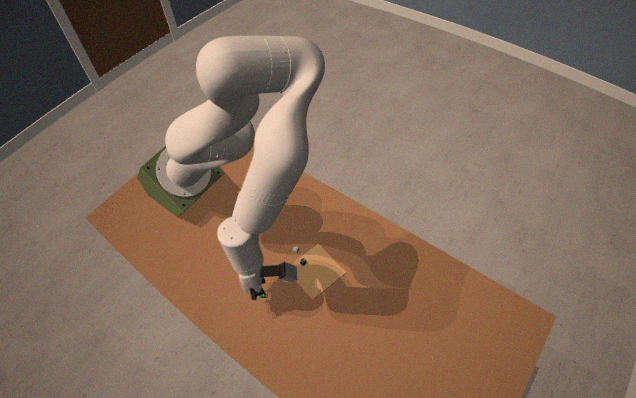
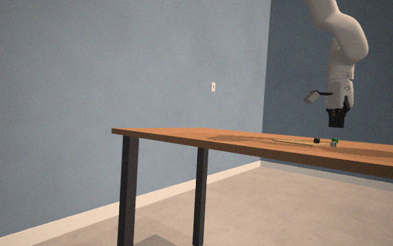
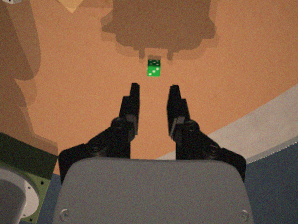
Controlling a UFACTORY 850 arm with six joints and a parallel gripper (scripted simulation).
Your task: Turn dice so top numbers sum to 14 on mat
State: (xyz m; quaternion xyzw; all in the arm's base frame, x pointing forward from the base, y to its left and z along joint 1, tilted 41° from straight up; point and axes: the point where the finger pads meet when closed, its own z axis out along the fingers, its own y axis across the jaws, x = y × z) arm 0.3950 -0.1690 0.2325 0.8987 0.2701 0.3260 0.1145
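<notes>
Right now the green die is 70 mm below my hand. From my hand the other things lie so: white die (190 mm to the left, 70 mm below); then black die (160 mm to the left, 70 mm below, 50 mm ahead); then mat (160 mm to the left, 90 mm ahead, 80 mm below).
</notes>
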